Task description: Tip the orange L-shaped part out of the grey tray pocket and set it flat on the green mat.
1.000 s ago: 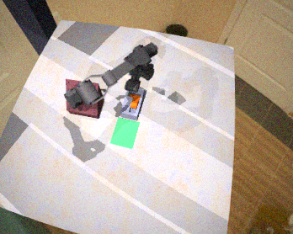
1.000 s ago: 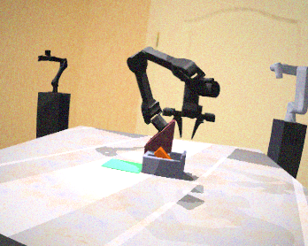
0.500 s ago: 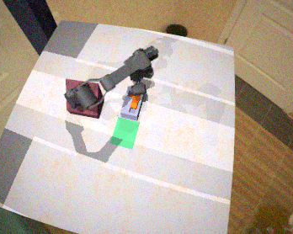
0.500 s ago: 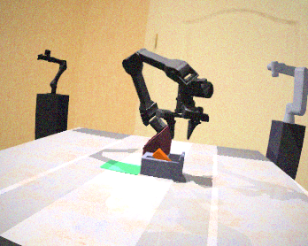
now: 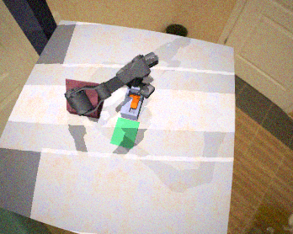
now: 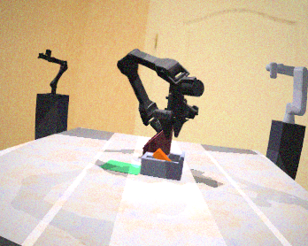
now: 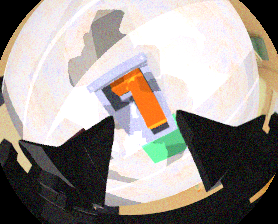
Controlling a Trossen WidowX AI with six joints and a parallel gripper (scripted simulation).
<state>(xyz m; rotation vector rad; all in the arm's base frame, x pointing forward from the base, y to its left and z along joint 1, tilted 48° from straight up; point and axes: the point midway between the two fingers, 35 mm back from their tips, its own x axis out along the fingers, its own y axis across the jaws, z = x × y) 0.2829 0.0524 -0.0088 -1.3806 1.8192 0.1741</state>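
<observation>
Right now the orange L-shaped part is 10 cm below my gripper tip and 1 cm behind it. Also, from my gripper tip: green mat 17 cm to the right, 16 cm below, 3 cm behind.
</observation>
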